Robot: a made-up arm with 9 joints. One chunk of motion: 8 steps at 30 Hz.
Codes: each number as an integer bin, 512 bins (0 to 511) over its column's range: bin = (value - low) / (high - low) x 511, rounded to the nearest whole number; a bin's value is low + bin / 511 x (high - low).
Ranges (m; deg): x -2..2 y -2..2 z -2..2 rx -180..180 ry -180..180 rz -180..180
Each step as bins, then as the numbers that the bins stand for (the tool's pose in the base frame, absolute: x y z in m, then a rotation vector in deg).
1 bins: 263 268 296 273 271 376
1 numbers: 0.0587 0.0978 0.3170 12.33 10.92 84.89
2 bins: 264 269 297 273 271 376
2 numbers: 0.0665 0.1057 0.3249 12.33 10.92 84.89
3 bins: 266 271 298 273 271 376
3 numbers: 0.0822 0.1213 0.3327 12.33 10.92 84.89
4 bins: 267 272 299 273 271 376
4 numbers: 0.0900 0.1292 0.3405 12.33 10.92 84.89
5 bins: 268 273 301 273 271 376
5 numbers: 0.0978 0.1370 0.3562 12.33 10.92 84.89
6 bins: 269 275 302 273 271 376
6 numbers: 0.1057 0.1526 0.3640 12.33 10.92 84.89
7 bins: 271 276 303 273 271 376
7 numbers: 0.1213 0.1605 0.3718 12.33 10.92 84.89
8 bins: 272 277 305 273 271 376
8 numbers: 0.1292 0.1683 0.3875 12.33 10.92 84.89
